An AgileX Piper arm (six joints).
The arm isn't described. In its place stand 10 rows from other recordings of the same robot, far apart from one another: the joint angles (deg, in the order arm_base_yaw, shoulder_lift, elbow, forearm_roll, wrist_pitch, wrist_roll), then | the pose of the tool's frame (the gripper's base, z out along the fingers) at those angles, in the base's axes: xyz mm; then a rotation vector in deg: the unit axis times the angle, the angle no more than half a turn.
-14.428, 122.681, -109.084, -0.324, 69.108, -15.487 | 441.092 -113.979 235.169 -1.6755 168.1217 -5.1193
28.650, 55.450, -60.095, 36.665, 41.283, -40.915 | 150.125 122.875 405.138 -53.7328 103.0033 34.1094
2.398, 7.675, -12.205, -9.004, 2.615, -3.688 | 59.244 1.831 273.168 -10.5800 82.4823 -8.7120
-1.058, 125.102, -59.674, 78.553, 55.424, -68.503 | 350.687 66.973 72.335 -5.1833 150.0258 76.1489
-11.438, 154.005, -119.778, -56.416, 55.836, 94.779 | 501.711 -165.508 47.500 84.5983 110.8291 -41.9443
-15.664, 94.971, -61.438, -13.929, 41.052, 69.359 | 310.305 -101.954 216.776 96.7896 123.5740 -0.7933
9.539, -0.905, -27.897, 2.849, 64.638, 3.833 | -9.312 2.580 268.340 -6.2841 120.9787 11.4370
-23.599, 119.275, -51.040, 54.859, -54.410, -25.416 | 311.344 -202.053 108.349 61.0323 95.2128 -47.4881
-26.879, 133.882, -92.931, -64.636, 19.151, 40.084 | 435.169 -250.816 109.523 13.2745 139.0913 -43.9802
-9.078, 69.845, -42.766, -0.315, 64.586, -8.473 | 182.469 -29.613 236.673 0.7374 176.7458 -1.2239
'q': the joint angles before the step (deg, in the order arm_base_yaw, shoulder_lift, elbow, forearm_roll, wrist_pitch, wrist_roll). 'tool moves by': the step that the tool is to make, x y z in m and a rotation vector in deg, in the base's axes. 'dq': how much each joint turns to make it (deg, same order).
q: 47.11 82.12 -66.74 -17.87 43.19 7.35
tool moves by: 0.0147 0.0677 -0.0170 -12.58 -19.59 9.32
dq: 9.62 11.89 -5.85 -32.92 -3.59 13.78
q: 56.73 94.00 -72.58 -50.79 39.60 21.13
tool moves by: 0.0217 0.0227 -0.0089 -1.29 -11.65 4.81
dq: -0.36 5.48 -1.66 -21.32 -5.82 12.14
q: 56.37 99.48 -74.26 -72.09 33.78 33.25
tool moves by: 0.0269 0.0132 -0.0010 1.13 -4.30 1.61
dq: -2.46 4.81 -4.96 -8.04 -3.52 4.64
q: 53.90 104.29 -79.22 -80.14 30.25 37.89
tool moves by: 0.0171 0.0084 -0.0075 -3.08 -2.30 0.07
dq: -1.06 3.93 -3.67 -2.49 0.34 -1.57
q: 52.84 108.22 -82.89 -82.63 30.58 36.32
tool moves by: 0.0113 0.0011 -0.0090 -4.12 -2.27 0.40
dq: -0.98 2.25 -1.05 -3.42 0.32 -1.28
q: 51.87 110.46 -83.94 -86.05 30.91 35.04
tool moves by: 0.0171 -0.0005 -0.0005 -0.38 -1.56 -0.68
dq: -1.80 2.24 -2.93 -1.70 -0.52 -0.07
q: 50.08 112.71 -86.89 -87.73 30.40 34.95
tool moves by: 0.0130 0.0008 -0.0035 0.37 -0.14 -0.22
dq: -1.34 2.04 -2.38 -0.26 -1.09 -0.02
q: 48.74 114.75 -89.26 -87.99 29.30 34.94
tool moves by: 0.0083 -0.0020 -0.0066 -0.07 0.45 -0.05
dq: -1.09 1.20 -0.58 -0.54 -1.09 0.50
